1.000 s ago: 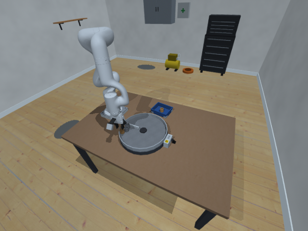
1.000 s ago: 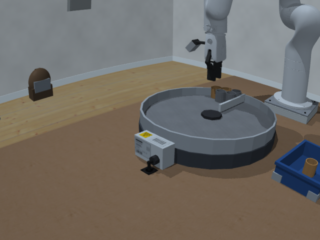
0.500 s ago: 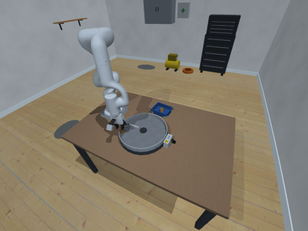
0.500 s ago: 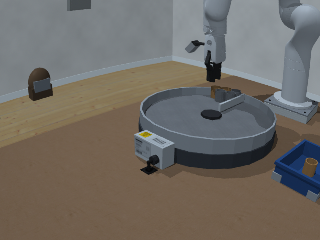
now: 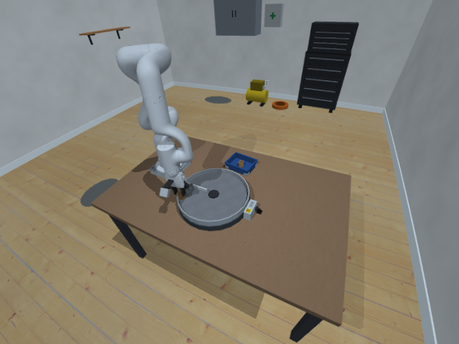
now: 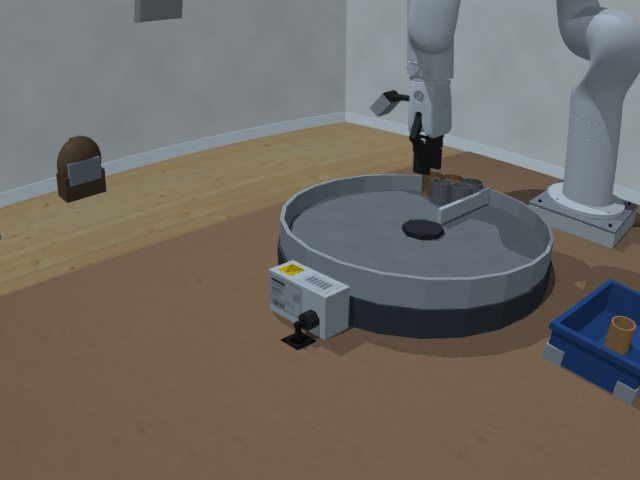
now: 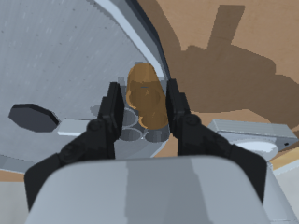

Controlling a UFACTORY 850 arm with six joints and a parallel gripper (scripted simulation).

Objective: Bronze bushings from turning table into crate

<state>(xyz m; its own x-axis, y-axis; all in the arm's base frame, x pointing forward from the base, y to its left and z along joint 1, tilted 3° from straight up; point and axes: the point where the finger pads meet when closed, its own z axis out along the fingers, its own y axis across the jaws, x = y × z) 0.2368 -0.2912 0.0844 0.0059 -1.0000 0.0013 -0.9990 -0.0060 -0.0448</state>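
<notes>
Now: the blue crate 260 mm ahead of my hand, 430 mm to the left of it and 90 mm below it. Also, from my hand: grey turning table: 170 mm ahead, 80 mm to the left, 60 mm below.
</notes>
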